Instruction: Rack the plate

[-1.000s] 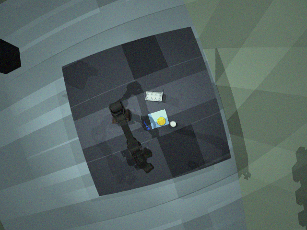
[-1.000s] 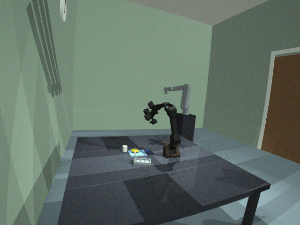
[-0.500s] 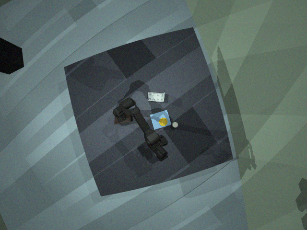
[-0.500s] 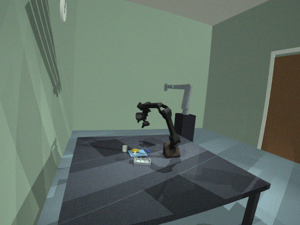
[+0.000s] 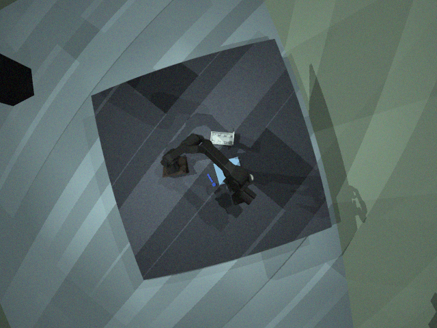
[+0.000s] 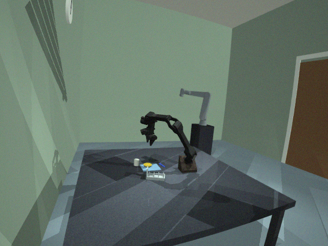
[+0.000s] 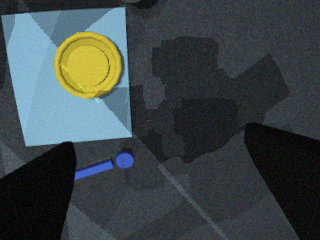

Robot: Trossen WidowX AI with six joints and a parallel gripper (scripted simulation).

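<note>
The yellow plate is 10 mm ahead of my gripper tip, 40 mm to the left of it and 170 mm below it. Also, from my gripper tip: white cup (100 mm ahead, 10 mm to the right, 160 mm below); then blue spoon (120 mm behind, 30 mm to the left, 180 mm below); then mat (70 mm to the left, 180 mm below).
</note>
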